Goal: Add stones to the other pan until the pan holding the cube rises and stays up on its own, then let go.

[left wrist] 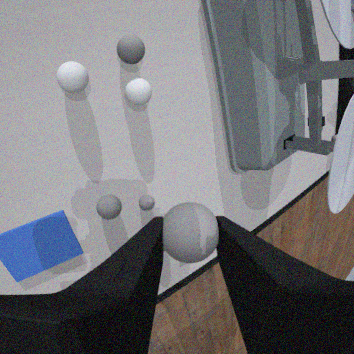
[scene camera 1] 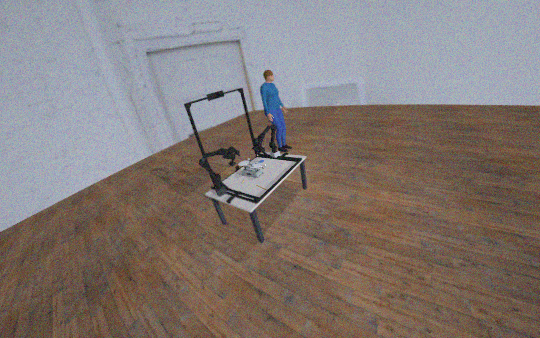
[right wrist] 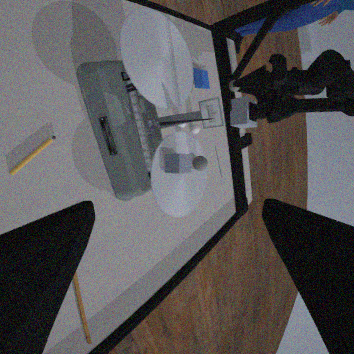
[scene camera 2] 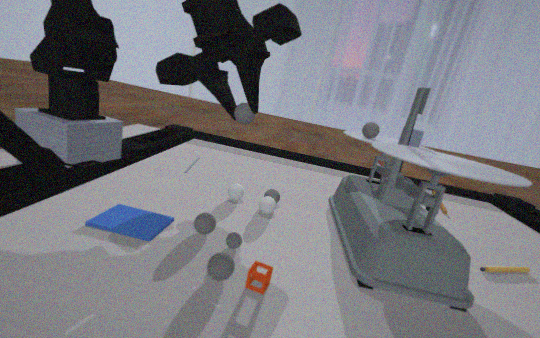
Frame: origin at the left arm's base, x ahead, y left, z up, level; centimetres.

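Seen in the pictures: left gripper, between the fingertips: [left wrist: 188, 224] [scene camera 1: 257, 155] [right wrist: 232, 85] [scene camera 2: 246, 116]; right gripper, between the fingertips: [scene camera 1: 238, 159] [right wrist: 179, 208]; left arm's base, origin of its link: [scene camera 1: 274, 151] [right wrist: 251, 111] [scene camera 2: 73, 115]; right arm's base, origin of its link: [scene camera 1: 219, 187].
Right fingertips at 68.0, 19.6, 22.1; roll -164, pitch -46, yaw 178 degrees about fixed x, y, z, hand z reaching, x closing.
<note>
Pixels of each thing's top centre, then the offset from my right fingertips to it, as dx, dy, dz.
- grey balance, centre of its top: [right wrist: 218, 111] [scene camera 2: 429, 88] [scene camera 1: 248, 158] -17.1, -8.7, -7.6
- grey cube, centre of its top: [right wrist: 185, 162] [scene camera 2: 413, 129] -16.9, -1.7, -13.5
- blue pad, centre of its top: [left wrist: 38, 247] [scene camera 2: 133, 219] [right wrist: 201, 78] -47.0, -28.1, -30.4
- orange open cube frame, centre of its top: [scene camera 2: 261, 268] -28.7, -30.0, -28.9
My left gripper [scene camera 2: 245, 114] [left wrist: 188, 224] is shut on a grey stone [scene camera 2: 244, 114] [left wrist: 190, 240], held above the table, apart from the balance. My right gripper [right wrist: 179, 208] is open and empty. The grey balance [scene camera 2: 405, 255] [left wrist: 225, 100] [right wrist: 107, 125] bears two white pans. One pan [right wrist: 177, 202] holds the grey cube [scene camera 2: 417, 136] [right wrist: 171, 162] and a grey stone [scene camera 2: 370, 130] [right wrist: 199, 162]. The other pan [scene camera 2: 465, 170] [left wrist: 341, 175] [right wrist: 150, 60] shows no stones. White stones [scene camera 2: 236, 192] [left wrist: 72, 76] and grey stones [scene camera 2: 205, 223] [left wrist: 109, 206] lie on the table.
A blue pad [scene camera 2: 115, 220] [left wrist: 55, 240] [right wrist: 201, 78] lies near the stones. An orange open cube frame [scene camera 2: 259, 277] stands beside a grey stone. Yellow pencils [scene camera 2: 505, 270] [right wrist: 32, 156] lie on the balance's other side. A person [scene camera 1: 271, 97] stands behind the table.
</note>
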